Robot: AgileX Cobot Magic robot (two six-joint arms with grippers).
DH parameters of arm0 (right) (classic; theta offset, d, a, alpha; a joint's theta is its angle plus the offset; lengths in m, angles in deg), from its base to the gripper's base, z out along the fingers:
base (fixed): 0 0 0 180
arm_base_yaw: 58.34 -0.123 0 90
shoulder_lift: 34.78 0 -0.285 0
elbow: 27.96 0 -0.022 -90
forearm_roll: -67.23 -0.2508 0 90
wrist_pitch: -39.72 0 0.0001 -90
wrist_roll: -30.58 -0.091 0 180
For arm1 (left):
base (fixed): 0 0 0 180
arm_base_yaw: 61.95 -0.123 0 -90
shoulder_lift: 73.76 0 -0.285 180
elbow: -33.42 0 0.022 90
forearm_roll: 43.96 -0.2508 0 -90
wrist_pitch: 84.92 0 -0.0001 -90
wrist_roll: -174.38 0.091 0 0
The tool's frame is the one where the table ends.
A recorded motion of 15 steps. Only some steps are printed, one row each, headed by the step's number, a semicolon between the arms.
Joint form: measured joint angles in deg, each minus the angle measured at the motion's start. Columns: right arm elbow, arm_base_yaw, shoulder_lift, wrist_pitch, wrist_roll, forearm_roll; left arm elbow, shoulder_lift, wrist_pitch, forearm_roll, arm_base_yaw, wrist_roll.
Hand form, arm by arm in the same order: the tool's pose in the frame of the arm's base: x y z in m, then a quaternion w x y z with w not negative. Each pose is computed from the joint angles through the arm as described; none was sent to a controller.
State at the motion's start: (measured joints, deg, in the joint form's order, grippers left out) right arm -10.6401 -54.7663 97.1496 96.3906 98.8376 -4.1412; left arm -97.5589 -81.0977 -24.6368 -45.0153 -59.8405 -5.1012
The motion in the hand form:
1: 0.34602 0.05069 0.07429 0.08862 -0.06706 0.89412 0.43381; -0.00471 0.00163 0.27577 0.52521 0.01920 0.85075 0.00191
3: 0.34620 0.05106 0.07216 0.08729 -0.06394 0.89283 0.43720; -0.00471 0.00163 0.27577 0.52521 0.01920 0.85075 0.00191
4: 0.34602 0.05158 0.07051 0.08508 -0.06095 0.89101 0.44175; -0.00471 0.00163 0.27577 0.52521 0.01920 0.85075 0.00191
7: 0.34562 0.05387 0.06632 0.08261 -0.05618 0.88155 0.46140; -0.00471 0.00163 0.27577 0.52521 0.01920 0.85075 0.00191
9: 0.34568 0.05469 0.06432 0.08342 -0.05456 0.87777 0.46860; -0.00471 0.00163 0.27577 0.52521 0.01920 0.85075 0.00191
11: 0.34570 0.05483 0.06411 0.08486 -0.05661 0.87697 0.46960; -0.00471 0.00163 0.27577 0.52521 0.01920 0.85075 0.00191
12: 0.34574 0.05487 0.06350 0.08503 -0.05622 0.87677 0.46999; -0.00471 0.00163 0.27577 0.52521 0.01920 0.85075 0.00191
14: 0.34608 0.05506 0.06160 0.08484 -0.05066 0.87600 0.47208; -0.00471 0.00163 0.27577 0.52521 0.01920 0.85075 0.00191
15: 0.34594 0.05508 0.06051 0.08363 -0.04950 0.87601 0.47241; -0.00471 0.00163 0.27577 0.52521 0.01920 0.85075 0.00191
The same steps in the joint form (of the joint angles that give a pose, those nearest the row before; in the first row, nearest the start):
1: 0.00 0.00 0.20 0.00 0.20 -0.13; 0.00 0.00 0.00 0.00 0.00 0.00
3: -0.05 0.00 0.67 0.21 0.40 -0.63; 0.00 0.00 0.00 0.00 0.00 0.00
4: -0.05 0.00 1.06 0.61 0.50 -1.08; 0.00 0.00 0.00 0.00 0.00 0.00
7: -0.05 0.00 2.31 2.47 1.83 -3.08; 0.00 0.00 0.00 0.00 0.00 0.00
9: -0.04 0.00 2.86 3.10 2.60 -4.01; 0.00 0.00 0.00 0.00 0.00 0.00
11: -0.04 0.00 2.93 3.21 3.02 -4.17; 0.00 0.00 0.00 0.00 0.00 0.00
12: -0.05 0.00 3.04 3.21 3.15 -4.29; 0.00 0.00 0.00 0.00 0.00 0.00
14: -0.05 0.00 3.43 3.21 3.20 -4.91; 0.00 0.00 0.00 0.00 0.00 0.00
15: -0.04 0.00 3.61 3.21 3.20 -4.97; 0.00 0.00 0.00 0.00 0.00 0.00

